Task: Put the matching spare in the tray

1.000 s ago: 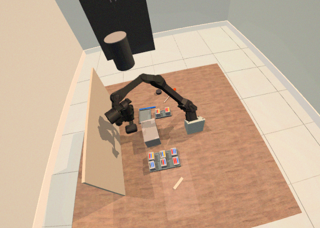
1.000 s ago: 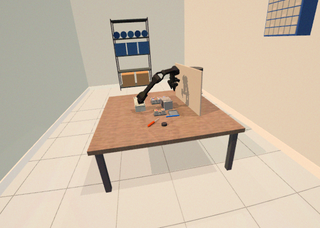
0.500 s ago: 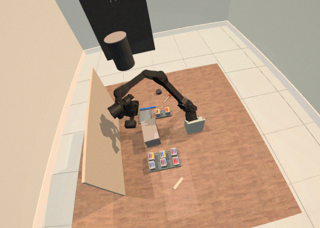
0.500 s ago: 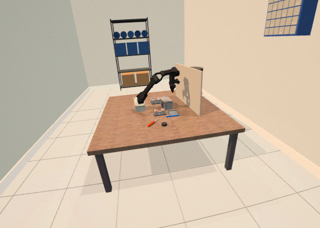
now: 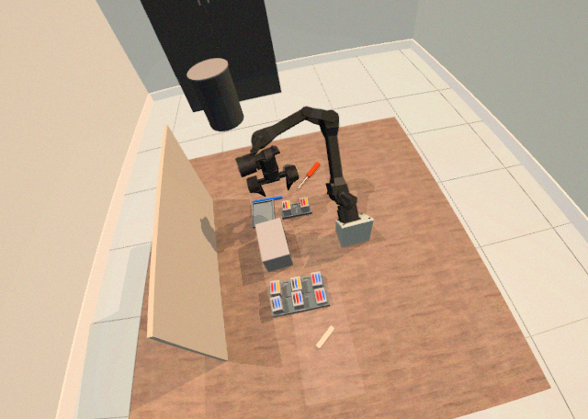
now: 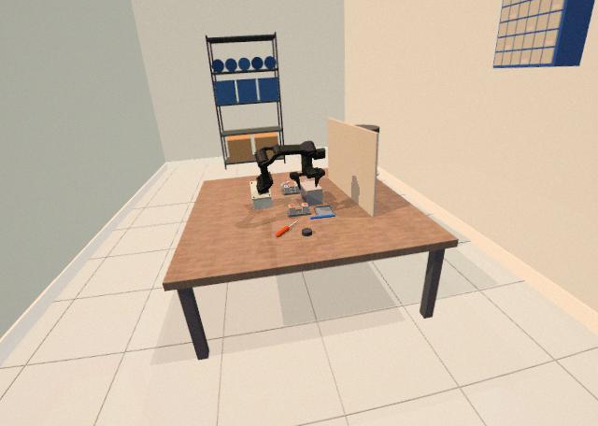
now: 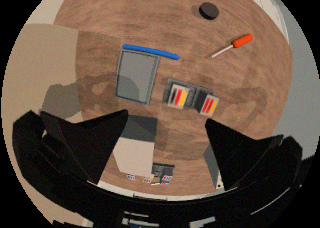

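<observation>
My gripper tip is 14 cm above the small holder, 6 cm past it and 1 cm to the right of it. From my gripper tip the other things lie so: grey tray: 14 cm below, 8 cm ahead, 3 cm to the right; black puck: 23 cm to the right, 14 cm below, 9 cm behind; mounted unit: 17 cm to the left, 9 cm below, 7 cm ahead.
</observation>
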